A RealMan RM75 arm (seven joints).
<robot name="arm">
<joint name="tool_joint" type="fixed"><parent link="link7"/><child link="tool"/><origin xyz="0 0 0"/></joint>
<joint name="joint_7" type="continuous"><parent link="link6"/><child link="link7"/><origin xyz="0.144 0 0" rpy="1.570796 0 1.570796"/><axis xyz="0 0 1"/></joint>
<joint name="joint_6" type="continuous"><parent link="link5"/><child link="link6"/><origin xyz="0 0 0" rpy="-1.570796 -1.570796 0"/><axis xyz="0 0 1"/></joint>
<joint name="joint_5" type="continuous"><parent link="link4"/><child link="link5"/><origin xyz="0 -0.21 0" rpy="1.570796 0 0"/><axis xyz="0 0 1"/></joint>
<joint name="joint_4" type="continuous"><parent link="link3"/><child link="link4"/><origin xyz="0 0 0" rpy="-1.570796 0 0"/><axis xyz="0 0 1"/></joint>
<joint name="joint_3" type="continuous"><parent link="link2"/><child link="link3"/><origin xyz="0 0.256 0" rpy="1.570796 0 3.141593"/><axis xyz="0 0 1"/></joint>
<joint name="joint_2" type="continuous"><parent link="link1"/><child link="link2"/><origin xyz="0 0 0" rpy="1.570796 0 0"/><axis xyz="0 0 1"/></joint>
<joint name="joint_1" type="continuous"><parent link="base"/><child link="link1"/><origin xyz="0 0 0.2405" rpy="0 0 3.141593"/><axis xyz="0 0 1"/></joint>
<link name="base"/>
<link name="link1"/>
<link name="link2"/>
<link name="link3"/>
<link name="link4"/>
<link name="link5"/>
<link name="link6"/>
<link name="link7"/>
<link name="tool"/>
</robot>
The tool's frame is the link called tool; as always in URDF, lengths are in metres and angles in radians. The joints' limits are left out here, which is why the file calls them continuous.
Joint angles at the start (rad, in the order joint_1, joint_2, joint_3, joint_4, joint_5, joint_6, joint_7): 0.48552 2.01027 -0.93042 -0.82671 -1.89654 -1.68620 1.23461
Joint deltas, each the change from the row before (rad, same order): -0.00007 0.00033 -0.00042 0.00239 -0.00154 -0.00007 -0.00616; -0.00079 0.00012 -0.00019 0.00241 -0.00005 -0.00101 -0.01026; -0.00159 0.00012 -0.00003 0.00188 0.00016 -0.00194 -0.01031; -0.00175 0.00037 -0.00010 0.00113 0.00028 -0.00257 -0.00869; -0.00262 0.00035 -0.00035 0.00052 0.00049 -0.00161 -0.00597; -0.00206 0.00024 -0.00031 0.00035 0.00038 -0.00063 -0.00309; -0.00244 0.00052 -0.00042 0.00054 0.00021 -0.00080 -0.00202; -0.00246 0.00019 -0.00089 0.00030 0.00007 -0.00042 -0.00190; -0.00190 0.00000 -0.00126 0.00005 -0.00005 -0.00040 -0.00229; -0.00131 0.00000 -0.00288 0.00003 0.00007 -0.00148 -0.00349; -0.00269 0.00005 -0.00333 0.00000 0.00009 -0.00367 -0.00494
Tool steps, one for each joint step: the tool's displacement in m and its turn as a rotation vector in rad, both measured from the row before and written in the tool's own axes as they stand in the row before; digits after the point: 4 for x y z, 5 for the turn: 0.0006 0.0004 0.0003 -0.00171 0.00083 -0.00363; 0.0006 0.0006 0.0001 -0.00152 -0.00072 -0.00726; 0.0007 0.0008 -0.0001 -0.00172 -0.00110 -0.00708; 0.0005 0.0009 0.0000 -0.00217 -0.00145 -0.00596; 0.0007 0.0009 -0.0002 -0.00091 -0.00094 -0.00309; 0.0006 0.0006 -0.0002 -0.00012 -0.00045 -0.00090; 0.0007 0.0008 -0.0001 -0.00046 -0.00054 0.00079; 0.0007 0.0007 -0.0002 -0.00037 0.00025 0.00054; 0.0006 0.0006 -0.0001 -0.00081 0.00065 -0.00069; 0.0003 0.0008 0.0002 -0.00346 0.00069 -0.00270; 0.0006 0.0014 0.0001 -0.00537 0.00014 -0.00296
